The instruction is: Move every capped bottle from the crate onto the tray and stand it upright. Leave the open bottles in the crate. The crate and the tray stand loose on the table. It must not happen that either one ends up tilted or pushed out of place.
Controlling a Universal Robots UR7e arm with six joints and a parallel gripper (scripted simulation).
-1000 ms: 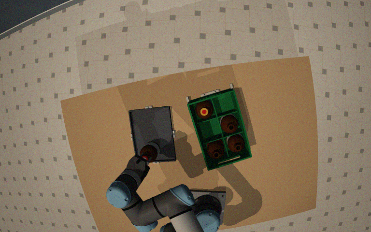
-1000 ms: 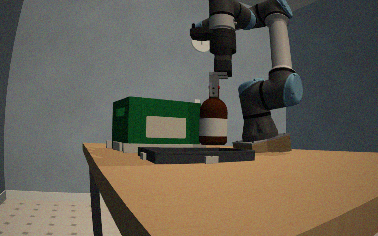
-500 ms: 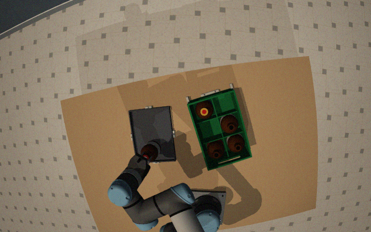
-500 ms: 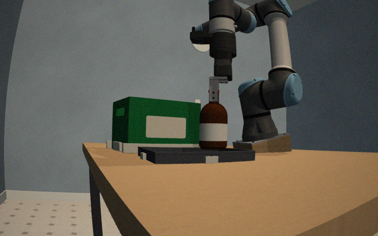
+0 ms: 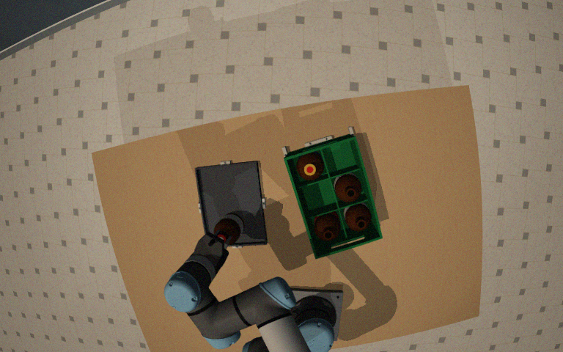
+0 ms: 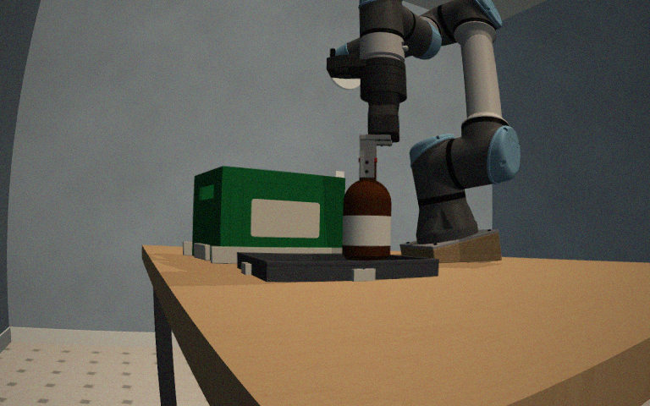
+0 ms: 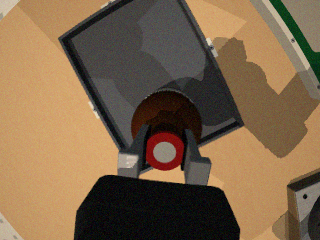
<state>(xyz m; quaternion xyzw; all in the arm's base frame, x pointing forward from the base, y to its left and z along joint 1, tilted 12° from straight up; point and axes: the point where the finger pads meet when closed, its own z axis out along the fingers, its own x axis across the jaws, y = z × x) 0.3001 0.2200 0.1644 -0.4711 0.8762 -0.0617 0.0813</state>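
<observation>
Now: the red-capped bottle 60 mm below my hand. The rest, counted from my hand: dark grey tray (60 mm ahead, 150 mm below); then green crate (80 mm ahead, 310 mm to the right, 80 mm below); then open bottle (10 mm behind, 280 mm to the right, 70 mm below).
</observation>
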